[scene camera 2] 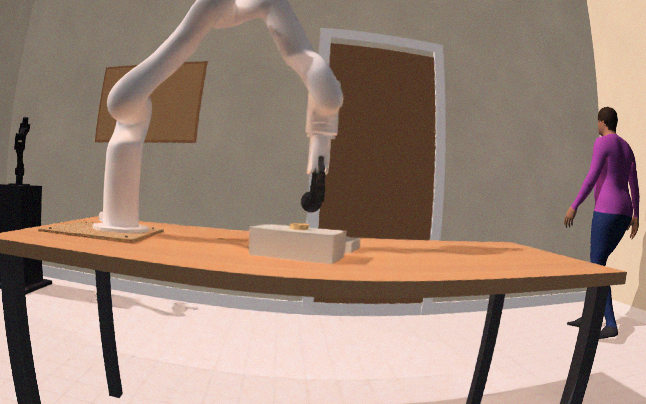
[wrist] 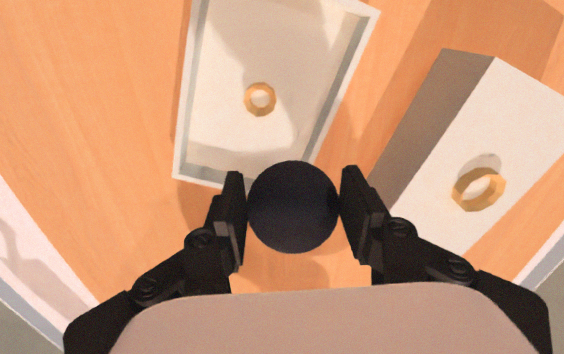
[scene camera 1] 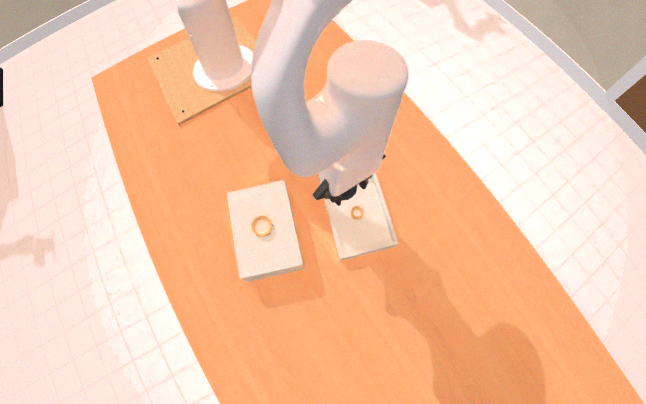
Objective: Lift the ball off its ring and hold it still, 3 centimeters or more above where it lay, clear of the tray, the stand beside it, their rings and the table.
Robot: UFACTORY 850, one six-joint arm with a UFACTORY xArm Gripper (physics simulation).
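Note:
A dark, nearly black ball [wrist: 293, 207] [scene camera 2: 311, 202] is held between the two black fingers of my gripper [wrist: 292, 189], which is shut on it. In scene camera 2 the ball hangs in the air well above the stand, with a gap below it. In scene camera 1 the ball is mostly hidden by the gripper. A shallow white tray [scene camera 1: 369, 248] [wrist: 370, 19] lies on the table, with a small orange ring [scene camera 1: 357, 213] [wrist: 260, 99] on its floor; the ring is empty. The ball touches neither tray nor ring.
A white block stand [scene camera 1: 270, 265] [scene camera 2: 295, 246] [wrist: 520, 100] is beside the tray, with a larger empty orange ring [scene camera 1: 262, 226] [scene camera 2: 299, 226] [wrist: 478, 189] on top. The arm's base sits on a brown board [scene camera 1: 175, 95] [scene camera 2: 65, 230] at the table's far end. A person [scene camera 2: 612, 175] stands beyond the table.

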